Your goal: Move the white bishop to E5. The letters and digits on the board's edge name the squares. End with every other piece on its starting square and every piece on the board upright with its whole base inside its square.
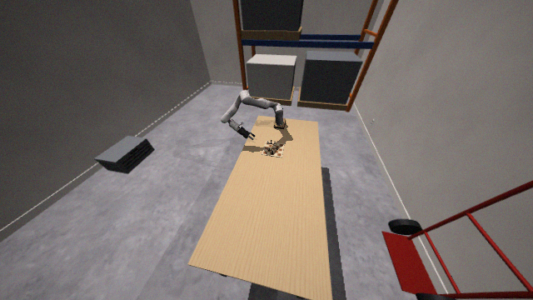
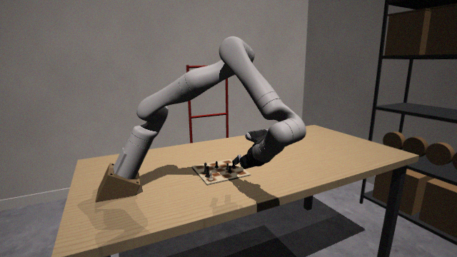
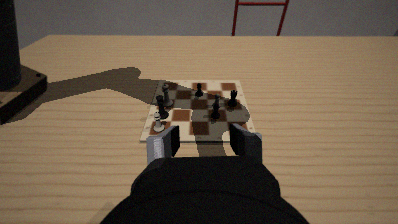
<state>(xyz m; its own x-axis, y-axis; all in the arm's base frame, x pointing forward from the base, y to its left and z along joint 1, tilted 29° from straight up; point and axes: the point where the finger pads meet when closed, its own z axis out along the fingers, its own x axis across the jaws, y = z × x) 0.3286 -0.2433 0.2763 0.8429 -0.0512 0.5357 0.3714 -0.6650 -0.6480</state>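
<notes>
The white bishop is 7 cm behind my hand, 15 cm to the left of it and 11 cm below it. Also, from my hand: black piece: 7 cm behind, 19 cm to the left, 11 cm below; chessboard: 2 cm ahead, 22 cm to the left, 14 cm below.
</notes>
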